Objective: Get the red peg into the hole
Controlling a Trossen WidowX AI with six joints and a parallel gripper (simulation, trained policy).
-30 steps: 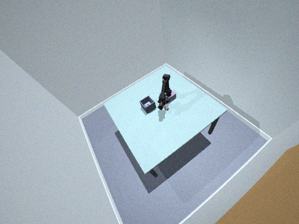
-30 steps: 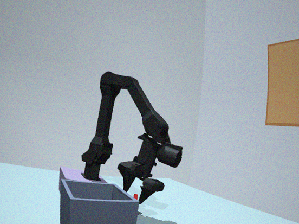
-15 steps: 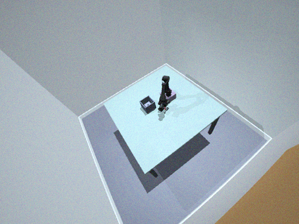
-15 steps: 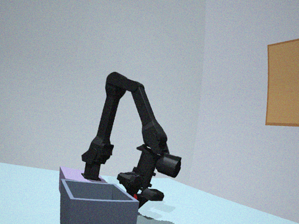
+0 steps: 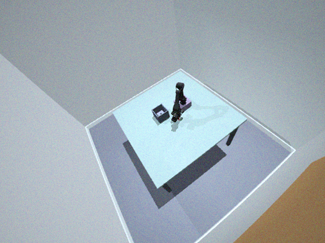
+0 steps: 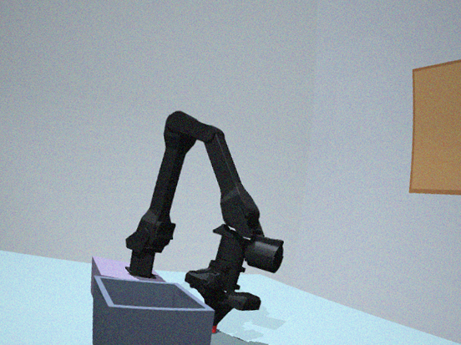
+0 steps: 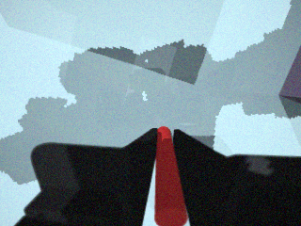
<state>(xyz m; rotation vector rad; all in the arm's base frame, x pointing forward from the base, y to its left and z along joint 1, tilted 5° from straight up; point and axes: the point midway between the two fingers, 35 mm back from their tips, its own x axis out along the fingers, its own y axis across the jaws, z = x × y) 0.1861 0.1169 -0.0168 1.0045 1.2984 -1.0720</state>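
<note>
Now: the pale plate 200 mm to the right of my gripper tip, 130 mm ahead of it and 20 mm above it. Also, from my gripper tip: red peg (20 mm above, 10 mm to the left).
</note>
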